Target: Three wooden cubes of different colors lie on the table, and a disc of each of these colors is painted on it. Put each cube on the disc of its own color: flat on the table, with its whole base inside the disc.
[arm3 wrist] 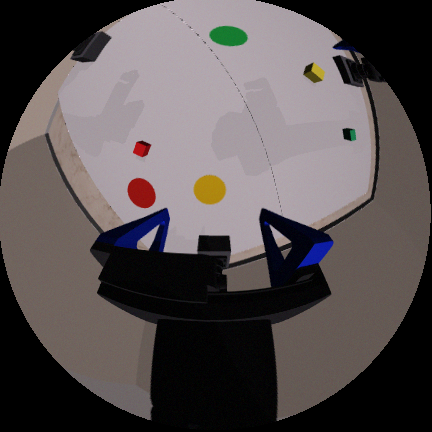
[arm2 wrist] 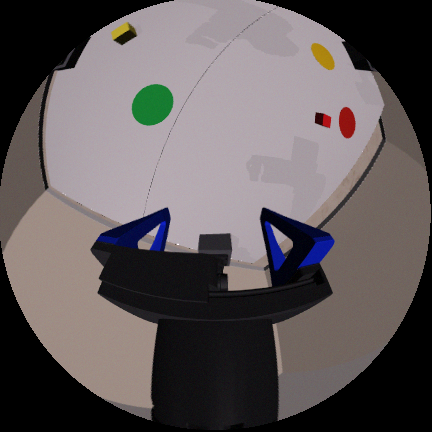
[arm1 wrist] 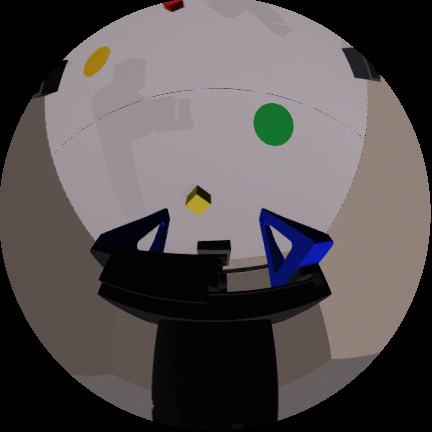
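A yellow cube (arm1 wrist: 198, 201) (arm2 wrist: 124, 33) (arm3 wrist: 314, 73) lies on the table, off the yellow disc (arm1 wrist: 97, 61) (arm2 wrist: 323, 56) (arm3 wrist: 210, 189). A red cube (arm1 wrist: 173, 5) (arm2 wrist: 323, 120) (arm3 wrist: 142, 148) lies beside the red disc (arm2 wrist: 347, 122) (arm3 wrist: 141, 193), apart from it. A small green cube (arm3 wrist: 349, 134) lies near the table edge, away from the green disc (arm1 wrist: 273, 124) (arm2 wrist: 152, 104) (arm3 wrist: 228, 36). The arm1 gripper (arm1 wrist: 215, 214) is open, above the table on the near side of the yellow cube. The arm2 gripper (arm2 wrist: 215, 213) and the arm3 gripper (arm3 wrist: 215, 214) are open and empty above the table.
Dark arm bases stand at the table's sides, such as one at the upper left (arm3 wrist: 91, 47) and one at the upper right (arm3 wrist: 348, 71) in the arm3 view. A thin seam crosses the white table top (arm1 wrist: 225, 165) (arm2 wrist: 215, 165) (arm3 wrist: 190, 115). Arm shadows fall on it.
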